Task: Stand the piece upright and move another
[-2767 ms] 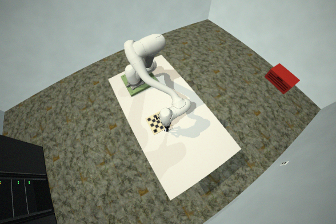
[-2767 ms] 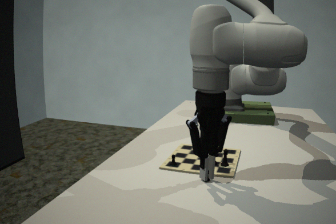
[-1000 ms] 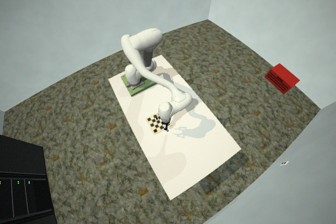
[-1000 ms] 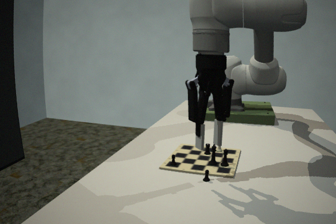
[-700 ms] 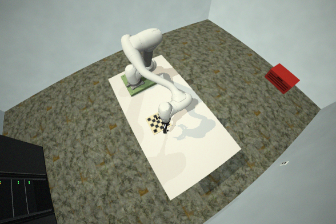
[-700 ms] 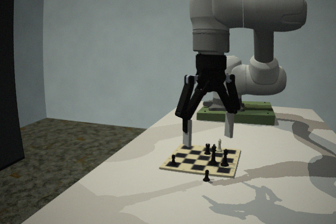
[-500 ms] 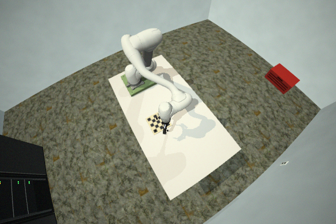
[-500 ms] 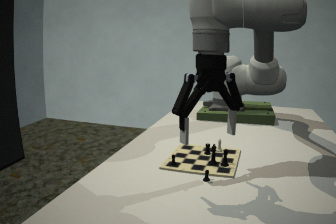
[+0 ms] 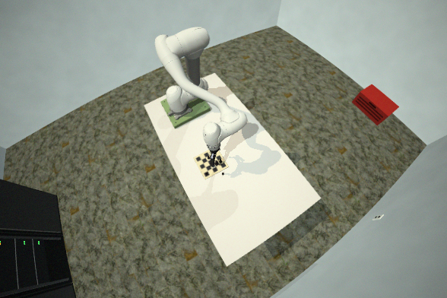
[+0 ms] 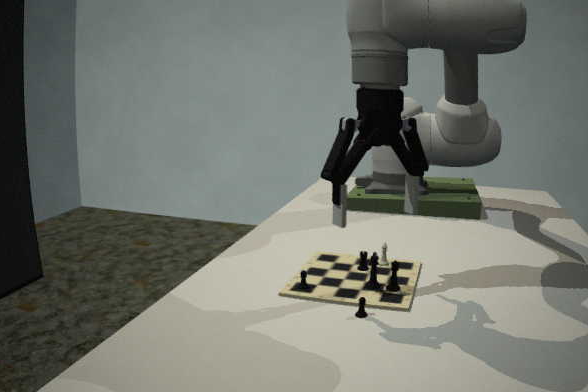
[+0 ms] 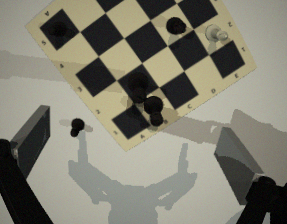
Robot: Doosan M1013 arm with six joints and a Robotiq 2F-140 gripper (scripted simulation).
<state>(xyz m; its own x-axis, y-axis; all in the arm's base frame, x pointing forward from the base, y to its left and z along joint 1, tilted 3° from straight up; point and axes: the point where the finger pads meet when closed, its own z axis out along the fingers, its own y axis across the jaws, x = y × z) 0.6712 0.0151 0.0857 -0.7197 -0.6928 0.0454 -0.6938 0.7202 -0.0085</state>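
Now: the white piece 12 cm behind my hand and 11 cm below it. Also, from my hand: chessboard: 5 cm behind, 4 cm to the right, 14 cm below; then black rook: 9 cm behind, 3 cm to the right, 12 cm below.
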